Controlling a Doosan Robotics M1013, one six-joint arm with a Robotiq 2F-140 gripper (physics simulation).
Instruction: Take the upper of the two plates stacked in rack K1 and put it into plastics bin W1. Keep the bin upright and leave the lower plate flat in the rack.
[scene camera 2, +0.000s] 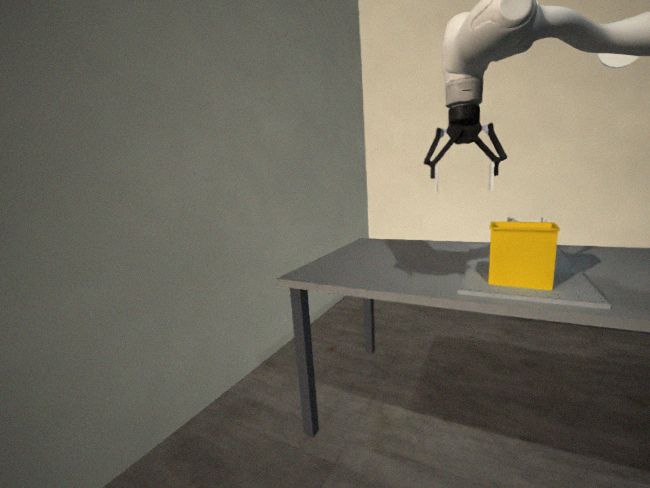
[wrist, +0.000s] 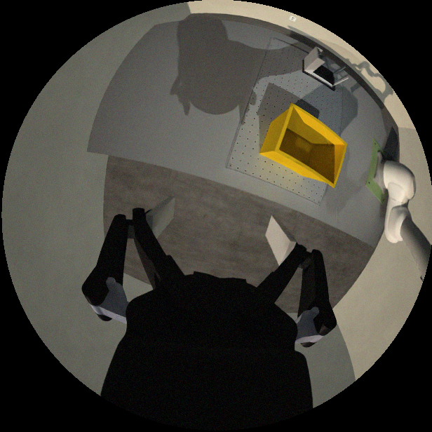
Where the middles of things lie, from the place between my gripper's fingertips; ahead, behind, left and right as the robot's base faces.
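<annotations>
Yellow plastics bin W1 (scene camera 2: 522, 254) seen 16 cm behind my hand, 19 cm to the right of it and 21 cm below it.
</annotations>
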